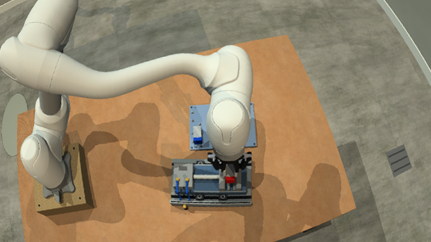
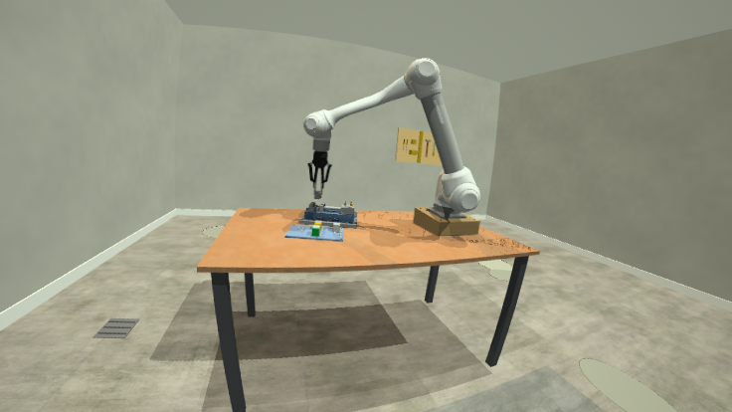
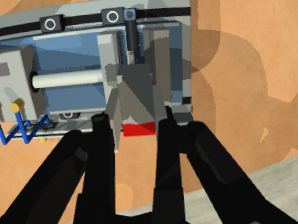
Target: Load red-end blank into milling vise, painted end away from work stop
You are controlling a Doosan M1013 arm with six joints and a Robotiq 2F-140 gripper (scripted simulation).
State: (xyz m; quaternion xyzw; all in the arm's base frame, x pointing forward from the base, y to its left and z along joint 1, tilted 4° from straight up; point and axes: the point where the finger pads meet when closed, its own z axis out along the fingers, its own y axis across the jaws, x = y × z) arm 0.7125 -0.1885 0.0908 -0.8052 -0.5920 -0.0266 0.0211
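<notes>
My hand is 100 mm above the fixed jaw and 30 mm short of it. From my hand the other things lie so: work stop rod 90 mm below, 50 mm to the left, 10 mm ahead; moving jaw 100 mm below, 30 mm behind, 20 mm to the left; red-ended blank 30 mm below.
</notes>
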